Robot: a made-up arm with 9 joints. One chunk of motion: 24 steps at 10 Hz.
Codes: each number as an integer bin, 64 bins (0 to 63) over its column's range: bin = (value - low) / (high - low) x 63, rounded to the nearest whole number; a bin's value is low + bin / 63 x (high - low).
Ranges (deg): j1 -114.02..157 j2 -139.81..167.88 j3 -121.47..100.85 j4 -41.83..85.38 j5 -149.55..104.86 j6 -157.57..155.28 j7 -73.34..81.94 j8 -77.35..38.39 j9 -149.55..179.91
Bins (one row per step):
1: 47 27 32 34 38 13 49 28 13
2: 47 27 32 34 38 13 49 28 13
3: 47 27 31 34 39 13 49 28 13
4: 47 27 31 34 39 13 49 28 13
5: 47 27 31 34 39 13 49 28 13
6: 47 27 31 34 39 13 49 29 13
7: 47 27 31 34 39 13 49 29 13
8: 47 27 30 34 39 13 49 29 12
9: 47 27 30 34 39 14 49 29 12
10: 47 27 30 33 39 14 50 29 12
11: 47 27 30 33 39 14 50 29 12
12: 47 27 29 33 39 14 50 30 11
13: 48 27 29 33 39 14 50 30 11
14: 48 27 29 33 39 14 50 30 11
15: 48 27 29 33 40 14 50 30 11
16: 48 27 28 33 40 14 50 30 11
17: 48 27 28 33 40 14 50 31 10
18: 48 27 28 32 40 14 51 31 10
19: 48 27 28 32 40 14 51 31 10
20: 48 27 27 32 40 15 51 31 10
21: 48 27 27 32 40 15 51 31 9
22: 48 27 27 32 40 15 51 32 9
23: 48 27 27 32 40 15 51 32 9
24: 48 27 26 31 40 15 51 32 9
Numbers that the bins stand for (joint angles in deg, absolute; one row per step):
1: 88.17 -7.94 -8.55 26.82 3.90 -93.01 47.43 -25.91 -81.57
2: 88.17 -7.94 -8.55 26.82 3.90 -93.01 47.43 -25.91 -81.57
3: 88.17 -7.94 -12.07 26.82 7.94 -93.01 47.43 -25.91 -81.57
4: 88.17 -7.94 -12.07 26.82 7.94 -93.01 47.43 -25.91 -81.57
5: 88.17 -7.94 -12.07 26.82 7.94 -93.01 47.43 -25.91 -81.57
6: 88.17 -7.94 -12.07 26.82 7.94 -93.01 47.43 -24.07 -81.57
7: 88.17 -7.94 -12.07 26.82 7.94 -93.01 47.43 -24.07 -81.57
8: 88.17 -7.94 -15.60 26.82 7.94 -93.01 47.43 -24.07 -86.80
9: 88.17 -7.94 -15.60 26.82 7.94 -88.05 47.43 -24.07 -86.80
10: 88.17 -7.94 -15.60 24.80 7.94 -88.05 49.90 -24.07 -86.80
11: 88.17 -7.94 -15.60 24.80 7.94 -88.05 49.90 -24.07 -86.80
12: 88.17 -7.94 -19.13 24.80 7.94 -88.05 49.90 -22.24 -92.03
13: 92.47 -7.94 -19.13 24.80 7.94 -88.05 49.90 -22.24 -92.03
14: 92.47 -7.94 -19.13 24.80 7.94 -88.05 49.90 -22.24 -92.03
15: 92.47 -7.94 -19.13 24.80 11.98 -88.05 49.90 -22.24 -92.03
16: 92.47 -7.94 -22.66 24.80 11.98 -88.05 49.90 -22.24 -92.03
17: 92.47 -7.94 -22.66 24.80 11.98 -88.05 49.90 -20.40 -97.25
18: 92.47 -7.94 -22.66 22.78 11.98 -88.05 52.36 -20.40 -97.25
19: 92.47 -7.94 -22.66 22.78 11.98 -88.05 52.36 -20.40 -97.25
20: 92.47 -7.94 -26.19 22.78 11.98 -83.08 52.36 -20.40 -97.25
21: 92.47 -7.94 -26.19 22.78 11.98 -83.08 52.36 -20.40 -102.48
22: 92.47 -7.94 -26.19 22.78 11.98 -83.08 52.36 -18.56 -102.48
23: 92.47 -7.94 -26.19 22.78 11.98 -83.08 52.36 -18.56 -102.48
24: 92.47 -7.94 -29.72 20.77 11.98 -83.08 52.36 -18.56 -102.48

